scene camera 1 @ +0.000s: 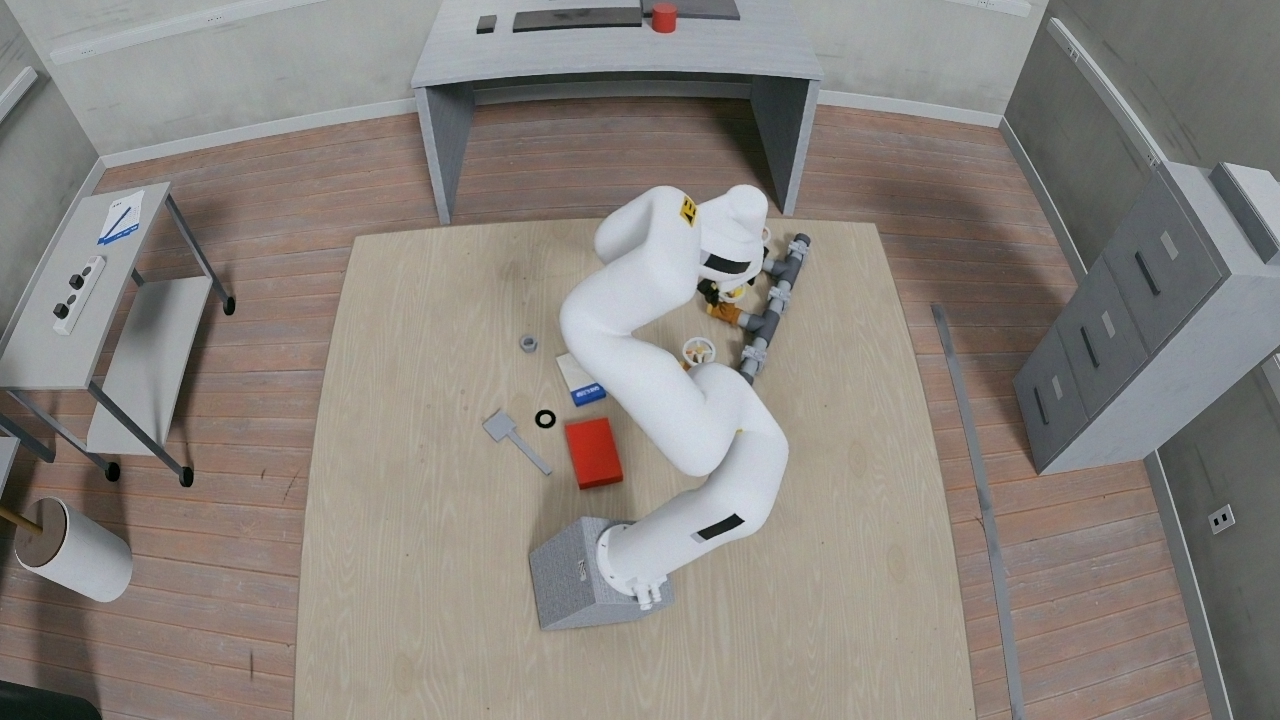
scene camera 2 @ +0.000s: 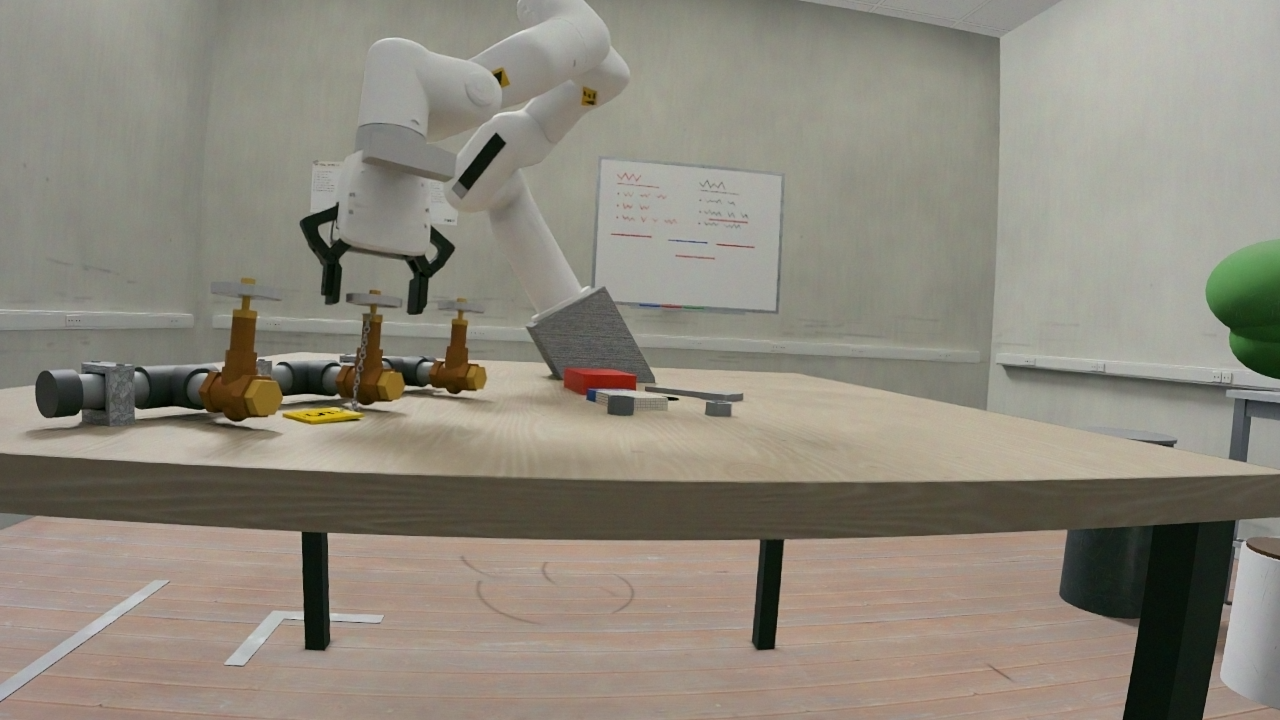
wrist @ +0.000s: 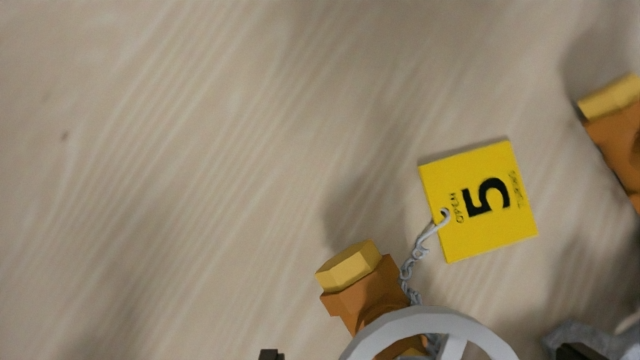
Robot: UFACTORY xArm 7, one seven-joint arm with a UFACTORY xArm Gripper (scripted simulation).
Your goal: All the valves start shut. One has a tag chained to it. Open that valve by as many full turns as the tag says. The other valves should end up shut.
Scene:
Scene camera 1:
my gripper: 729, 291
red block: 595, 459
grey flat tool: 500, 425
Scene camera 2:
my gripper: 374, 309
red block: 578, 380
grey flat tool: 708, 395

